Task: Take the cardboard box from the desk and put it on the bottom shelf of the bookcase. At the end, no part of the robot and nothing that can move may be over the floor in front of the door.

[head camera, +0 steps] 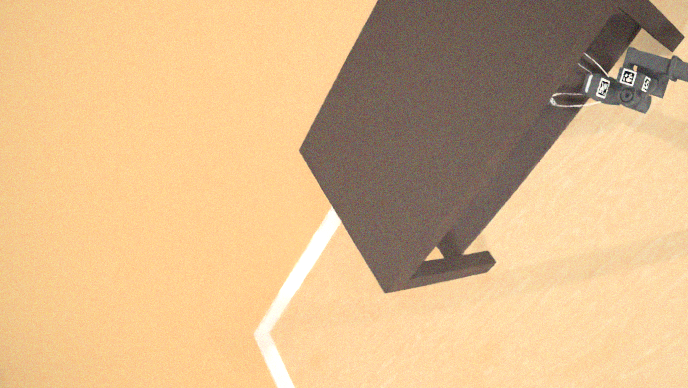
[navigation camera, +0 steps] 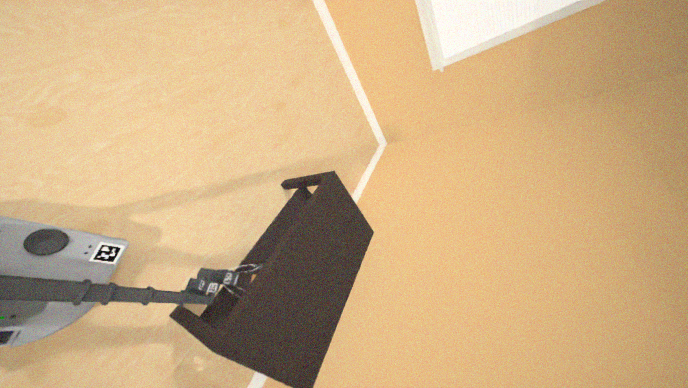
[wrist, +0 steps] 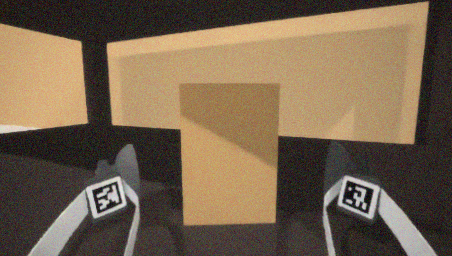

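Pixels of known places: robot's base at its link origin: (navigation camera: 47, 240).
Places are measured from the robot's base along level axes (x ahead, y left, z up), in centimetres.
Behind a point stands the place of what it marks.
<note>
The cardboard box (wrist: 229, 185) stands upright on a dark shelf (wrist: 45, 185) of the bookcase in the wrist view. My gripper (head camera: 568, 81) (navigation camera: 251, 280) @(x -2.4, y -71.5, z 18.1 cm) (wrist: 231, 161) @(x -2.4, y -71.5, z 18.1 cm) is open, with one finger on each side of the box and a gap at both sides. The dark bookcase (head camera: 425, 125) @(x 18.6, y -80.6, z 45.0 cm) (navigation camera: 310, 260) @(x 12.3, y -75.8, z 45.0 cm) is seen from above; its top hides the box in the head and navigation views. The fingers reach in at its open front. Which shelf level the box stands on cannot be told for certain. The desk does not show.
My grey base (navigation camera: 70, 260) @(x -3.7, y -6.3, z 16.0 cm) and extended arm (navigation camera: 130, 294) @(x -10.1, y -21.5, z 26.9 cm) are left of the bookcase in the navigation view. An orange wall (head camera: 150, 150) @(x 46.7, y -139.3, z 88.8 cm) (navigation camera: 525, 225) @(x 51.2, y -141.1, z 125.8 cm) with a white skirting strip (head camera: 300, 270) @(x 109.8, y -163.5, z 5.7 cm) (navigation camera: 350, 70) @(x 195.3, y -105.9, z 5.4 cm) runs behind it. A white framed panel (navigation camera: 490, 25) @(x 190.0, y -121.2, z 117.4 cm) is at the top.
</note>
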